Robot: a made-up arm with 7 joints.
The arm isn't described. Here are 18 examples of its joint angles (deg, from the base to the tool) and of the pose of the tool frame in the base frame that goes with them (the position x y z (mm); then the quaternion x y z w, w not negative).
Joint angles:
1: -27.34 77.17 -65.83 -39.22 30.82 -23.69 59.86
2: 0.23 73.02 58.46 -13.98 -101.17 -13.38 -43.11
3: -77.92 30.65 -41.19 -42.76 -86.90 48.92 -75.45
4: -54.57 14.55 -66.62 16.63 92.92 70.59 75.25
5: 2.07 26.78 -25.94 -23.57 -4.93 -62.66 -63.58
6: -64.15 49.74 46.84 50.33 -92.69 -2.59 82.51
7: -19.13 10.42 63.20 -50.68 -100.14 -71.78 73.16
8: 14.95 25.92 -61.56 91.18 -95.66 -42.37 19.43
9: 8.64 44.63 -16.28 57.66 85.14 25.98 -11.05
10: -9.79 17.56 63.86 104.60 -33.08 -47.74 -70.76
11: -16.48 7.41 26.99 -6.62 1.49 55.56 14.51
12: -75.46 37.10 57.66 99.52 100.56 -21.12 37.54
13: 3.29 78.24 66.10 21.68 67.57 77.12 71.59
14: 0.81 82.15 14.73 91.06 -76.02 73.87 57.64
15: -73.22 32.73 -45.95 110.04 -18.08 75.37 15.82
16: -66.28 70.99 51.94 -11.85 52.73 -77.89 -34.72
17: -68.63 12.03 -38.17 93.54 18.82 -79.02 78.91
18: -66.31 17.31 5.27 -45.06 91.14 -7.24 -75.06
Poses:
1: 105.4 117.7 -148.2 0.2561 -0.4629 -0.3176 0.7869
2: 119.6 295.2 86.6 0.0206 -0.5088 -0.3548 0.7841
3: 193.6 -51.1 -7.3 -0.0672 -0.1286 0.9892 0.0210
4: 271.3 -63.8 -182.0 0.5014 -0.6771 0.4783 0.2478
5: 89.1 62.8 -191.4 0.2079 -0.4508 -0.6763 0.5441
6: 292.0 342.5 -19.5 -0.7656 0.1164 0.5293 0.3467
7: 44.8 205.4 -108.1 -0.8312 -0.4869 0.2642 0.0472
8: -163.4 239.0 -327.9 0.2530 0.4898 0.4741 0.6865
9: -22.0 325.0 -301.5 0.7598 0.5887 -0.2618 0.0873
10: -44.3 179.7 -385.5 -0.3013 0.1247 0.2312 0.9166
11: 186.4 156.9 -253.4 0.0274 0.3801 0.3194 0.8676
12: 371.6 195.3 -146.2 0.5047 -0.0237 0.2003 0.8394
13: 40.2 388.6 81.2 -0.4991 -0.0390 -0.7769 0.3819
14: -16.3 424.7 -87.3 -0.0967 0.6482 0.7455 0.1210
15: 277.5 235.8 -173.7 0.3035 0.7686 0.4437 0.3468
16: 119.9 224.4 145.9 0.9434 -0.2768 0.1703 0.0662
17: 340.6 17.5 -210.2 0.0925 -0.4132 0.1152 0.8986
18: 202.8 34.6 55.6 0.8019 -0.1452 0.1284 0.5652
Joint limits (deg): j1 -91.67..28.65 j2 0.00..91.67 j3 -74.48..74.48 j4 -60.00..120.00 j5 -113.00..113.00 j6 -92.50..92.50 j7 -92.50..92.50
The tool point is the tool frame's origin. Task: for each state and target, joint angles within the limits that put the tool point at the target. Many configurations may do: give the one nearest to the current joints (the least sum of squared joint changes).
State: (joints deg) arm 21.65 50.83 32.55 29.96 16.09 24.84 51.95
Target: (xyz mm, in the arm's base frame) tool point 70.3 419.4 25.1
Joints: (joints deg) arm 22.00 76.54 57.04 24.95 19.12 26.43 51.95
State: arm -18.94 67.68 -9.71 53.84 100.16 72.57 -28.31
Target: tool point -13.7 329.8 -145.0
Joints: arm 28.65 50.27 17.44 19.39 109.96 92.50 -28.31
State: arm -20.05 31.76 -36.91 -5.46 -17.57 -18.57 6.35
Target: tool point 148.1 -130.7 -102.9
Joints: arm -43.20 0.00 -56.83 -22.81 -15.70 -18.55 6.35
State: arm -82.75 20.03 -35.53 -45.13 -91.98 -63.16 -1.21
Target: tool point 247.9 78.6 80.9
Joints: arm -73.78 39.12 -17.18 -27.55 -96.11 -68.22 -1.21
